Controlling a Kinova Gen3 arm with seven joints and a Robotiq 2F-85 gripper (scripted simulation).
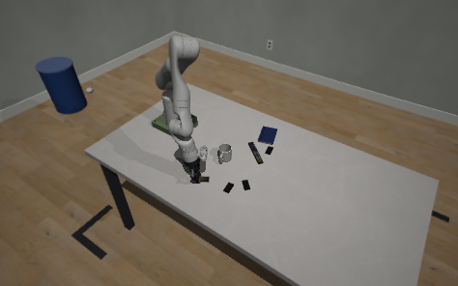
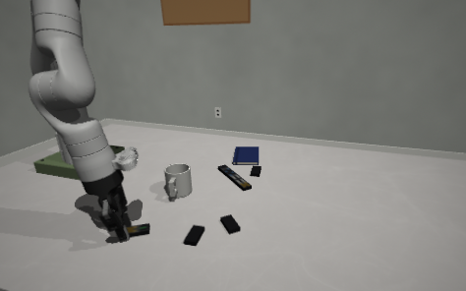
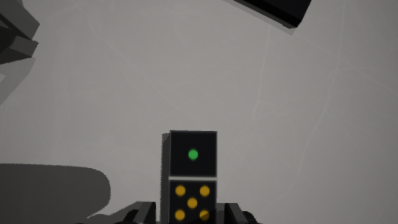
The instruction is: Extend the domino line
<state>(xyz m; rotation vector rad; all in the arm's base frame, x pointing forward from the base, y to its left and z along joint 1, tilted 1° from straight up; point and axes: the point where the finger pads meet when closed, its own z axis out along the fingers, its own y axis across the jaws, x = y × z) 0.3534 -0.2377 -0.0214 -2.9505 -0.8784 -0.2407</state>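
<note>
My gripper is now 2 cm short of the domino, 1 cm to the right of it and 2 cm above it. Also, from my hand: blue book 13 cm ahead, 48 cm to the left, 1 cm below; white mug 2 cm ahead, 20 cm to the left, 1 cm above.
</note>
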